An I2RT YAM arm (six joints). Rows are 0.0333 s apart.
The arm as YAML. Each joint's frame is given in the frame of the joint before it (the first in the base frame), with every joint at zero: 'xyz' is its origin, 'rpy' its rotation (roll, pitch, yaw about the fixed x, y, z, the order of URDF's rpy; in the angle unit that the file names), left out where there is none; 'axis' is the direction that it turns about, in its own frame. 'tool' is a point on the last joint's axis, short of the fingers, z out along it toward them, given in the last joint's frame.
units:
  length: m
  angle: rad
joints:
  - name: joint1
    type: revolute
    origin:
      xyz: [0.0, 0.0, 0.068]
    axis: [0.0, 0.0, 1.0]
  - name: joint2
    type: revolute
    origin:
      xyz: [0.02, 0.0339, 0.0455]
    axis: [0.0, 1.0, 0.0]
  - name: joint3
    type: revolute
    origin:
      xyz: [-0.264, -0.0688, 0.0]
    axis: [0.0, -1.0, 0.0]
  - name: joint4
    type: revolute
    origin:
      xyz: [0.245, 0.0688, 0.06]
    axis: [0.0, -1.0, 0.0]
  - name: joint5
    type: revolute
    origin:
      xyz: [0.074, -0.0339, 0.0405]
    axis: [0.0, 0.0, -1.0]
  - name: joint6
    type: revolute
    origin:
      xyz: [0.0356, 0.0, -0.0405]
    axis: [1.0, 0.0, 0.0]
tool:
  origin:
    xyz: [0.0, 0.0, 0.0]
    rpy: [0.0, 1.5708, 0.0]
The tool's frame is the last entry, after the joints.
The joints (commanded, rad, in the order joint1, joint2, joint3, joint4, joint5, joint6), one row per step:
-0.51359, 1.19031, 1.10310, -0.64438, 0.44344, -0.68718
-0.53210, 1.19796, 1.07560, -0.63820, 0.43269, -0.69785
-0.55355, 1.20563, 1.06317, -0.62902, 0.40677, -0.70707
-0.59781, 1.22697, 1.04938, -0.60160, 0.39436, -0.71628
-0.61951, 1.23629, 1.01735, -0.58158, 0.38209, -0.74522
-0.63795, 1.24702, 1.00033, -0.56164, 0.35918, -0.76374
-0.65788, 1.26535, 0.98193, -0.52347, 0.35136, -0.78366
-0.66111, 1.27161, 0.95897, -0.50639, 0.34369, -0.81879
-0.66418, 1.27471, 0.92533, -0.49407, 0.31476, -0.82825
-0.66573, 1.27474, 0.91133, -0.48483, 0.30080, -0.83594
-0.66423, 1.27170, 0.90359, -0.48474, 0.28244, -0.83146
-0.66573, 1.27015, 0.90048, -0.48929, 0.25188, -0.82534
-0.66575, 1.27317, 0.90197, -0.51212, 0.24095, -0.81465
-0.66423, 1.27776, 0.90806, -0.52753, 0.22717, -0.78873
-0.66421, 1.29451, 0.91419, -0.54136, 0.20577, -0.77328
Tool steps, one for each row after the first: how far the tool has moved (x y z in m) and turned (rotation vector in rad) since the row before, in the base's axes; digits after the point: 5 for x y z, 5 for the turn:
-0.00143, -0.00413, -0.01041, 0.01690, 0.02892, -0.00405
-0.00100, -0.00473, -0.00541, 0.01777, 0.00642, 0.00307
-0.00182, -0.01184, -0.00759, 0.00836, 0.00805, -0.02946
-0.00220, -0.00484, -0.01132, 0.01014, 0.03228, 0.00597
-0.00069, -0.00451, -0.00688, 0.01220, 0.00908, 0.00989
0.00041, -0.00659, -0.00773, -0.00247, 0.00876, -0.00103
-0.00019, -0.00062, -0.00783, 0.00123, 0.02955, 0.02603
-0.00133, 0.00124, -0.01101, 0.02900, 0.01222, 0.02304
-0.00052, 0.00049, -0.00397, 0.00879, 0.00215, 0.01319
-0.00028, 0.00151, -0.00188, 0.01514, -0.00765, 0.01038
-0.00020, 0.00099, -0.00116, 0.02398, -0.01309, 0.01408
-0.00075, 0.00106, -0.00192, 0.02526, 0.00782, -0.00091
0.00063, 0.00062, -0.00031, 0.02578, -0.01018, -0.00941
0.00195, -0.00057, -0.00318, 0.03362, 0.00051, 0.00125

